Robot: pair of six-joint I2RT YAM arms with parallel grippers.
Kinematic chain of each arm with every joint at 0, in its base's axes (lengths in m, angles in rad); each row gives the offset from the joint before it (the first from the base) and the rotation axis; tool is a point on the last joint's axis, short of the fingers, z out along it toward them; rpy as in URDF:
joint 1: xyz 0 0 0.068 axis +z
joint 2: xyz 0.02 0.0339 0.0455 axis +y
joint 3: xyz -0.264 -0.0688 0 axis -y
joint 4: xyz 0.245 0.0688 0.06 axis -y
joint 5: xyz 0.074 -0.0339 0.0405 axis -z
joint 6: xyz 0.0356 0 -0.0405 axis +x
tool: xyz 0 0 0 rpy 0 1.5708 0
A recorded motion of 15 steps. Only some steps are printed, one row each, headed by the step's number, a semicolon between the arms.
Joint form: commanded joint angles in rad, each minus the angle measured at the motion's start. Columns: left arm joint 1, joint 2, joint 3, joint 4, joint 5, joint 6; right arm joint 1, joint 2, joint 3, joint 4, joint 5, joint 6.
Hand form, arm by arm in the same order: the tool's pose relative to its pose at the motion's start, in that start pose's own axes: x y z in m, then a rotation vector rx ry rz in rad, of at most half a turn. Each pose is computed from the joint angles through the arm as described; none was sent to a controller.
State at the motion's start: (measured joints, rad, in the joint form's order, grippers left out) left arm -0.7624 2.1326 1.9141 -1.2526 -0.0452 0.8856; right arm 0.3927 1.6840 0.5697 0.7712 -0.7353 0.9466
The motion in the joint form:
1: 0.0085 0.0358 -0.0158 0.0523 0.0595 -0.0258; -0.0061 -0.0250 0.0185 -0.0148 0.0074 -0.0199
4: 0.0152 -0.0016 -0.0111 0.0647 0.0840 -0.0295; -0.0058 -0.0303 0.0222 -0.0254 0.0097 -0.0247
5: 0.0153 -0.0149 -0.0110 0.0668 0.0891 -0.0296; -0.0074 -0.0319 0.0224 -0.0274 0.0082 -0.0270
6: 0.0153 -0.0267 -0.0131 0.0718 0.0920 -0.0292; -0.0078 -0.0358 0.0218 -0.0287 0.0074 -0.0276
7: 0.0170 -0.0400 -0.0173 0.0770 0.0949 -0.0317; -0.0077 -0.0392 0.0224 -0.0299 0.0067 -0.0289
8: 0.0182 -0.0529 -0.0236 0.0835 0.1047 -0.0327; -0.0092 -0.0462 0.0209 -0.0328 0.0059 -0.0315
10: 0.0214 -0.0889 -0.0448 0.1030 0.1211 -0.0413; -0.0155 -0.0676 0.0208 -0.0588 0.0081 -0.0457
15: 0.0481 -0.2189 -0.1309 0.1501 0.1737 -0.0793; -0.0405 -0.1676 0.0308 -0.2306 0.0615 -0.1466
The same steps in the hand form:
1: -0.0033 0.0051 0.0190 0.0373 -0.0453 -0.0343; -0.0072 0.0083 -0.0020 -0.0105 -0.0240 -0.0376
4: -0.0008 0.0064 0.0021 0.0107 -0.0983 -0.0447; -0.0079 0.0096 -0.0021 -0.0082 -0.0250 -0.0414
5: -0.0002 0.0059 -0.0035 0.0020 -0.1121 -0.0448; -0.0083 0.0097 -0.0026 -0.0083 -0.0251 -0.0432
6: 0.0003 0.0053 -0.0079 -0.0075 -0.1237 -0.0442; -0.0084 0.0105 -0.0031 -0.0098 -0.0257 -0.0450
7: 0.0017 0.0050 -0.0124 -0.0167 -0.1349 -0.0483; -0.0087 0.0114 -0.0034 -0.0119 -0.0263 -0.0482
8: 0.0027 0.0042 -0.0162 -0.0206 -0.1507 -0.0498; -0.0089 0.0125 -0.0046 -0.0133 -0.0281 -0.0522
10: 0.0061 0.0017 -0.0257 -0.0362 -0.1849 -0.0600; -0.0101 0.0151 -0.0080 -0.0065 -0.0335 -0.0617
15: 0.0263 -0.0079 -0.0551 -0.0721 -0.2809 -0.1159; -0.0146 0.0248 -0.0234 0.0756 -0.0664 -0.1148

